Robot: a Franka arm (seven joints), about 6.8 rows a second.
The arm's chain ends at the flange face. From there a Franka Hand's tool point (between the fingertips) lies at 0.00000 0.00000 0.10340 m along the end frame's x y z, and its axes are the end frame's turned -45 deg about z.
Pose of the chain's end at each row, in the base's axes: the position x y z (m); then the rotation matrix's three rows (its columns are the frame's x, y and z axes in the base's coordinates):
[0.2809 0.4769 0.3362], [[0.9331 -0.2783 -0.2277], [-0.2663 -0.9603 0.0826], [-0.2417 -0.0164 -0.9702]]
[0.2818 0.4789 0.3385], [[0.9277 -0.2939 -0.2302], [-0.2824 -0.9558 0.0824], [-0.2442 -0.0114 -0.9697]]
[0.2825 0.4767 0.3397], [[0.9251 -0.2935 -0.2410], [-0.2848 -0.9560 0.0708], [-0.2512 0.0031 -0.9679]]
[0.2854 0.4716 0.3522], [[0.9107 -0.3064 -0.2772], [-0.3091 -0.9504 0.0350], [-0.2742 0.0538 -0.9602]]
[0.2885 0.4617 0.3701], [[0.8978 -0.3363 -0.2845], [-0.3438 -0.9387 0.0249], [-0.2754 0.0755 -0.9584]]
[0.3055 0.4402 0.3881], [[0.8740 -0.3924 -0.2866], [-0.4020 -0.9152 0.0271], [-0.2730 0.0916 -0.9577]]
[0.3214 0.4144 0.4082], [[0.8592 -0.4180 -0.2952], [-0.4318 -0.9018 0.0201], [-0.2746 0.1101 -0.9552]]
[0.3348 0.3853 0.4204], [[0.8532 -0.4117 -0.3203], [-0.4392 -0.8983 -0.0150], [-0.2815 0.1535 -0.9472]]
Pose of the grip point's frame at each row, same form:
[0.2574 0.4854 0.2359], [[0.8566 0.4630 -0.2277], [0.4907 -0.8673 0.0826], [-0.1593 -0.1825 -0.9702]]
[0.2580 0.4874 0.2382], [[0.8638 0.4482 -0.2302], [0.4762 -0.8755 0.0824], [-0.1646 -0.1807 -0.9697]]
[0.2576 0.4840 0.2396], [[0.8617 0.4466 -0.2410], [0.4746 -0.8774 0.0708], [-0.1798 -0.1754 -0.9679]]
[0.2567 0.4752 0.2529], [[0.8606 0.4273 -0.2772], [0.4535 -0.8906 0.0350], [-0.2319 -0.1558 -0.9602]]
[0.2591 0.4643 0.2710], [[0.8726 0.3970 -0.2845], [0.4207 -0.9069 0.0249], [-0.2481 -0.1414 -0.9584]]
[0.2759 0.4430 0.2891], [[0.8955 0.3405 -0.2866], [0.3629 -0.9314 0.0271], [-0.2578 -0.1283 -0.9577]]
[0.2909 0.4165 0.3094], [[0.9031 0.3120 -0.2952], [0.3323 -0.9430 0.0201], [-0.2720 -0.1163 -0.9552]]
[0.3017 0.3837 0.3225], [[0.8944 0.3122 -0.3203], [0.3246 -0.9458 -0.0150], [-0.3076 -0.0905 -0.9472]]

